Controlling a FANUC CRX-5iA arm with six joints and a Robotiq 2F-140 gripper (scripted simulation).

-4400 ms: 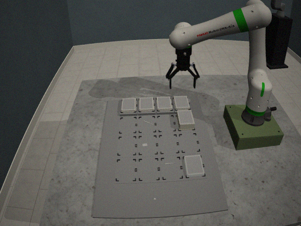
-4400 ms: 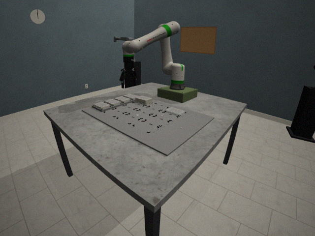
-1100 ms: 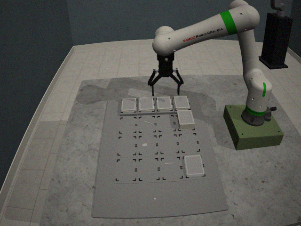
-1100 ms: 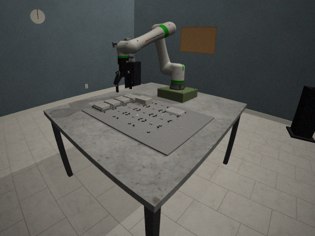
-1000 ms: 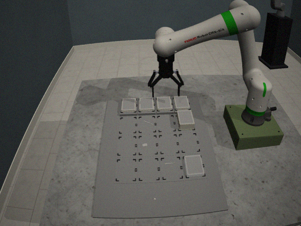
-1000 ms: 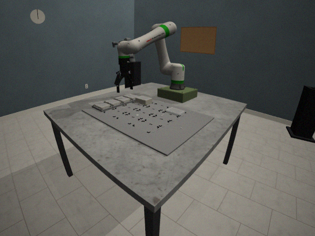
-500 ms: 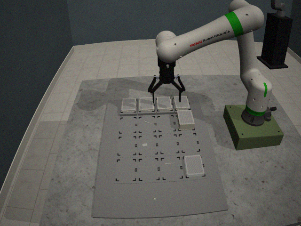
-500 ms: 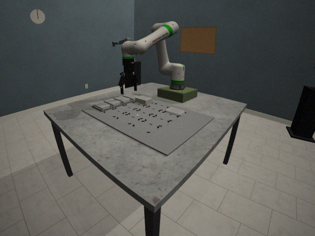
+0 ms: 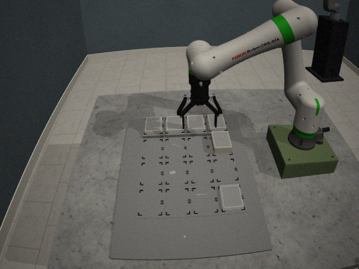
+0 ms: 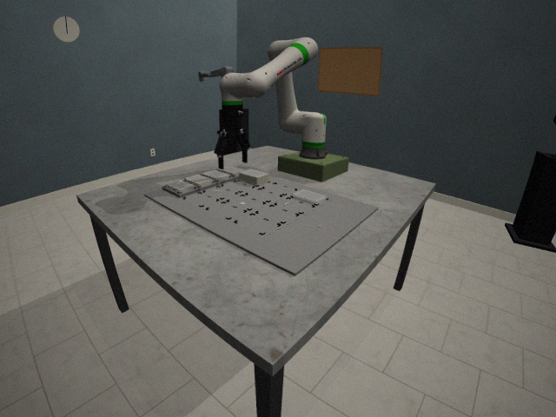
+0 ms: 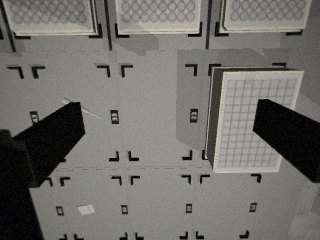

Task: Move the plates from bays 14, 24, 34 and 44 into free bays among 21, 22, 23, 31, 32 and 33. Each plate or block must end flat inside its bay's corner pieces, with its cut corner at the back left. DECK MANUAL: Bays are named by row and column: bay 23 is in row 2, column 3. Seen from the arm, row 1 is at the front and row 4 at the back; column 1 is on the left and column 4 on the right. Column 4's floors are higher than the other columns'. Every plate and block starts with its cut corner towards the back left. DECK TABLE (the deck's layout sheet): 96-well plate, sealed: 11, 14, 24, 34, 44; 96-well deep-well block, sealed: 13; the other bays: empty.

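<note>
Right now the white pointed piece is 80 mm ahead of my hand, 320 mm to the left of it and 100 mm below it. From my hand the other things lie so: sealed deep-well block 90 mm behind, 50 mm to the left, 80 mm below.
</note>
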